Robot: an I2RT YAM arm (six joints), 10 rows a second.
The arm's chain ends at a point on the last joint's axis. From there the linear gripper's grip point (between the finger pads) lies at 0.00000 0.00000 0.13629 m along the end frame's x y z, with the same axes.
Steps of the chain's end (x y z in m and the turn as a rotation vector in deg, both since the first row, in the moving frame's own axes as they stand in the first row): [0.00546 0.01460 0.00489 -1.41 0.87 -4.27]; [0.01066 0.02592 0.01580 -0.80 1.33 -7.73]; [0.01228 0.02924 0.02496 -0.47 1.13 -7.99]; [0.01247 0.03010 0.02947 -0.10 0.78 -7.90]
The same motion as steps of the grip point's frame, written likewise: [0.00765 0.01787 0.00483 -1.41 0.87 -4.27]; [0.01394 0.02760 0.01575 -0.80 1.33 -7.73]; [0.01504 0.03017 0.02493 -0.47 1.13 -7.99]; [0.01434 0.03021 0.02946 -0.10 0.78 -7.90]
